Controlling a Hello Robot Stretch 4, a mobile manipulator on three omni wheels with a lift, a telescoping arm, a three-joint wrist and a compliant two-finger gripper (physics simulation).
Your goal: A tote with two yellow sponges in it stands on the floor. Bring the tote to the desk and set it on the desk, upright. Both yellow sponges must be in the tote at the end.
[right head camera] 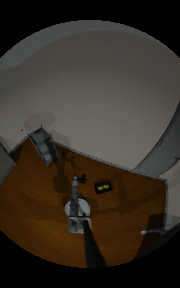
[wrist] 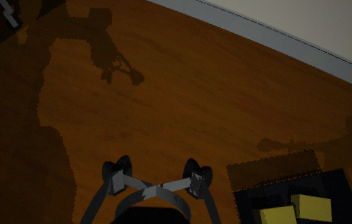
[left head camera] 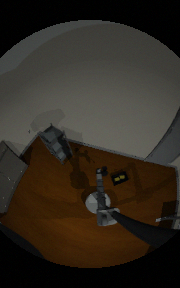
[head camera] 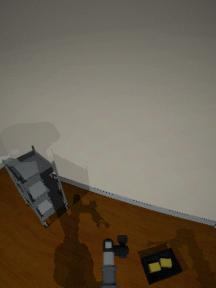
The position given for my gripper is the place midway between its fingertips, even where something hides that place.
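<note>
My gripper [wrist: 158, 169] is there for me to see, and so are a black tote [head camera: 168, 253] and a grey three-shelf cart [head camera: 32, 171].
</note>
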